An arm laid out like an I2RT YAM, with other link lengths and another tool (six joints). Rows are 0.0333 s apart.
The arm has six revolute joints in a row. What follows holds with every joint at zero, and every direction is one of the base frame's.
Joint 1 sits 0.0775 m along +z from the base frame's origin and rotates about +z.
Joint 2 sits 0.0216 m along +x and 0.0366 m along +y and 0.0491 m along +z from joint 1 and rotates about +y.
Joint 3 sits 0.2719 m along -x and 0.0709 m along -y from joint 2 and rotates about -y.
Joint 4 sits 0.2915 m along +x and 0.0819 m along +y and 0.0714 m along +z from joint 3 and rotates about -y.
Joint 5 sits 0.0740 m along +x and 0.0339 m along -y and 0.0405 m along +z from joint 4 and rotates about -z.
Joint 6 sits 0.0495 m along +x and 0.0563 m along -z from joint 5 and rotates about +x.
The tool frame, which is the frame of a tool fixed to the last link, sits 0.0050 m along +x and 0.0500 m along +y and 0.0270 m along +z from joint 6; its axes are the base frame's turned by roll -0.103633, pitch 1.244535 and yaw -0.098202 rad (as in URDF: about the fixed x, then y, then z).
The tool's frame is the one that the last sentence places.
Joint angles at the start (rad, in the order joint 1, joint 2, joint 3, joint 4, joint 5, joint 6):
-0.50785, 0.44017, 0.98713, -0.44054, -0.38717, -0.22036
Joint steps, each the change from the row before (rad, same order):
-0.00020, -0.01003, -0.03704, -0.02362, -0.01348, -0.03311
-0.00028, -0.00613, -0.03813, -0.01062, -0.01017, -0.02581
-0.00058, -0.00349, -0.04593, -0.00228, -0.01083, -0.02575
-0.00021, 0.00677, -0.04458, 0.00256, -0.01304, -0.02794
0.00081, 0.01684, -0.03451, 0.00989, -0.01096, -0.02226
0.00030, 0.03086, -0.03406, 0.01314, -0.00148, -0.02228
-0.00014, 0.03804, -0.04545, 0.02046, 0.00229, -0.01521
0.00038, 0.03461, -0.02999, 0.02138, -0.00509, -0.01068
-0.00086, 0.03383, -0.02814, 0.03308, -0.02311, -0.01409
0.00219, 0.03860, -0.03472, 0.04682, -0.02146, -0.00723
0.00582, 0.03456, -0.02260, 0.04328, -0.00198, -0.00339
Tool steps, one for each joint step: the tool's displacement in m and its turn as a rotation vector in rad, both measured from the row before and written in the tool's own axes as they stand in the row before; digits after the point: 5 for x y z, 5 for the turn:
0.01520, 0.00386, -0.00261, -0.02832, 0.04152, -0.00491
0.01494, 0.00306, -0.00068, -0.02278, 0.03450, -0.00182
0.01757, 0.00305, 0.00064, -0.02404, 0.03548, 0.00001
0.01854, 0.00251, 0.00271, -0.02837, 0.03723, 0.00146
0.01569, 0.00116, 0.00455, -0.02496, 0.03057, 0.00348
0.01820, -0.00026, 0.00740, -0.01876, 0.04235, 0.00636
0.02294, -0.00016, 0.00915, -0.01595, 0.05294, 0.01804
0.01586, -0.00030, 0.00743, -0.01762, 0.03316, 0.01430
0.01361, 0.00010, 0.00638, -0.02987, 0.01370, 0.00900
0.01557, 0.00035, 0.00731, -0.02851, 0.01104, 0.01432
0.01124, -0.00043, 0.00683, -0.01139, 0.00847, 0.00541

